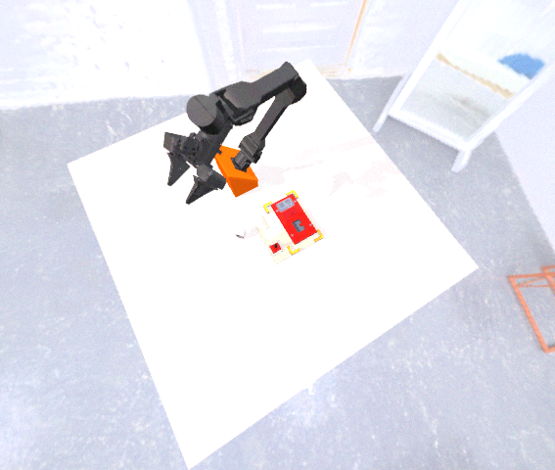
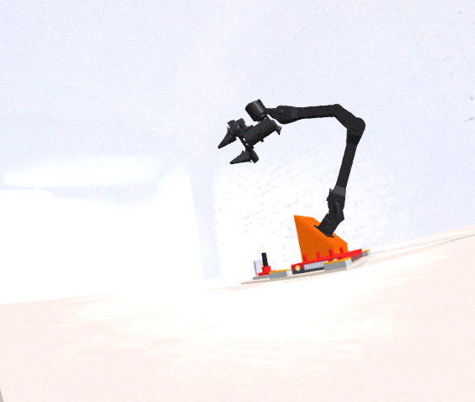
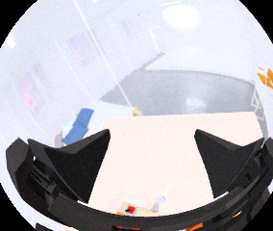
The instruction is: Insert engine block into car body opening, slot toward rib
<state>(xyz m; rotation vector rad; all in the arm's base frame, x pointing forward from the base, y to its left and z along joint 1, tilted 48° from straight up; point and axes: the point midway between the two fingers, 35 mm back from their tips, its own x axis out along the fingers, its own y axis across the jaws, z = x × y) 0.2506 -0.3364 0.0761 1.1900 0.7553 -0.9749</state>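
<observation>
Now: gripper tip 20 mm short of the engine block, 100 mm to the right of it and 400 mm above it.
</observation>
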